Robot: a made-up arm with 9 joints. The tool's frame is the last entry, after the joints.
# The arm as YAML. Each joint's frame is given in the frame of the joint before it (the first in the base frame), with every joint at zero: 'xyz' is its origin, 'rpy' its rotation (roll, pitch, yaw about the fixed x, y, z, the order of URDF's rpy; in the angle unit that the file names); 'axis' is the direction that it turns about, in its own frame. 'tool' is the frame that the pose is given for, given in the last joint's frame.
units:
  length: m
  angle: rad
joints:
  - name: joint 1
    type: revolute
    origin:
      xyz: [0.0, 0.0, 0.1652]
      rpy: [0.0, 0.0, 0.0]
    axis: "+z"
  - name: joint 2
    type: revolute
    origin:
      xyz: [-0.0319, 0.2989, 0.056]
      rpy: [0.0, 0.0, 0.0]
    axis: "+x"
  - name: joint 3
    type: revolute
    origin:
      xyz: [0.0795, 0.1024, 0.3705]
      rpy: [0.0, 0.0, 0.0]
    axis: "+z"
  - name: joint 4
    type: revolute
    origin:
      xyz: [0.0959, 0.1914, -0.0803]
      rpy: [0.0, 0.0, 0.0]
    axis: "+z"
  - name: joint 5
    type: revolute
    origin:
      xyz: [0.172, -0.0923, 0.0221]
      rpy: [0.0, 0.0, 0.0]
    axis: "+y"
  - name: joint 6
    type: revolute
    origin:
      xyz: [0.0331, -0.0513, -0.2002]
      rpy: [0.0, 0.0, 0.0]
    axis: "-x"
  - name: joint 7
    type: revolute
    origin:
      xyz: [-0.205, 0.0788, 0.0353]
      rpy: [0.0, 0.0, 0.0]
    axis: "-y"
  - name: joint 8
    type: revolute
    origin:
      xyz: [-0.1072, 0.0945, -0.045]
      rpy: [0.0, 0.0, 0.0]
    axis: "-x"
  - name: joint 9
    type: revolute
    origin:
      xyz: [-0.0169, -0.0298, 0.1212]
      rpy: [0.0, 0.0, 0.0]
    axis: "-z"
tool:
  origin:
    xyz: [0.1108, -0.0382, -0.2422]
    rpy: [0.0, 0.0, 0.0]
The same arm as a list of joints. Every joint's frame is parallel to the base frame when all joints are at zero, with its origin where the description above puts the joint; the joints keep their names.
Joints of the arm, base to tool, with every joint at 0 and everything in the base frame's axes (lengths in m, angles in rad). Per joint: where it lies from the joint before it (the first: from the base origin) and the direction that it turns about. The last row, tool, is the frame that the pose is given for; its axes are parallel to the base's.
joint 1: axis 0 0 1 xyz 0.0000 0.0000 0.1652
joint 2: axis 1 0 0 xyz -0.0319 0.2989 0.0560
joint 3: axis 0 0 1 xyz 0.0795 0.1024 0.3705
joint 4: axis 0 0 1 xyz 0.0959 0.1914 -0.0803
joint 5: axis 0 1 0 xyz 0.1720 -0.0923 0.0221
joint 6: axis -1 0 0 xyz 0.0331 -0.0513 -0.2002
joint 7: axis 0 -1 0 xyz -0.2050 0.0788 0.0353
joint 8: axis -1 0 0 xyz -0.1072 0.0945 -0.0450
joint 9: axis 0 0 -1 xyz -0.0169 -0.0298 0.1212
tool: xyz 0.1108 -0.0382 -0.2422

